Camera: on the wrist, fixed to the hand. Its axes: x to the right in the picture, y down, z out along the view.
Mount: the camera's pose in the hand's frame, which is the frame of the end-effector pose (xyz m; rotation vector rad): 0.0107 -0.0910 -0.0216 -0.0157 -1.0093 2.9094
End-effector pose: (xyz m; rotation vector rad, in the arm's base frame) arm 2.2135 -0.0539 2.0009 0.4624 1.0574 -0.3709
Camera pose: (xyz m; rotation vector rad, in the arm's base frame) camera 2.1565 -0.1201 1.9657 1.0721 -1.1844 1.8150
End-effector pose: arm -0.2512 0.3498 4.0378 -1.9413 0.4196 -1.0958
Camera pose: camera -0.2730 0.3854 4.1222 -0.0277 1.4685 1.5647
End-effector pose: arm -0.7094 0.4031 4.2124 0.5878 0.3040 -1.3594
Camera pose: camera -0.7929 0.3975 4.1692 -0.1527 -1.0961 1.3198
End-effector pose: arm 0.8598 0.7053 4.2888 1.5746 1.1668 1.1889
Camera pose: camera 0.8227 0.7383 4.2088 -1.6372 1.9161 -0.5396
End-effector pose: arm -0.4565 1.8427 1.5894 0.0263 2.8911 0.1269
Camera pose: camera -0.4728 1.7506 1.5996 2.5376 -0.0492 0.3207
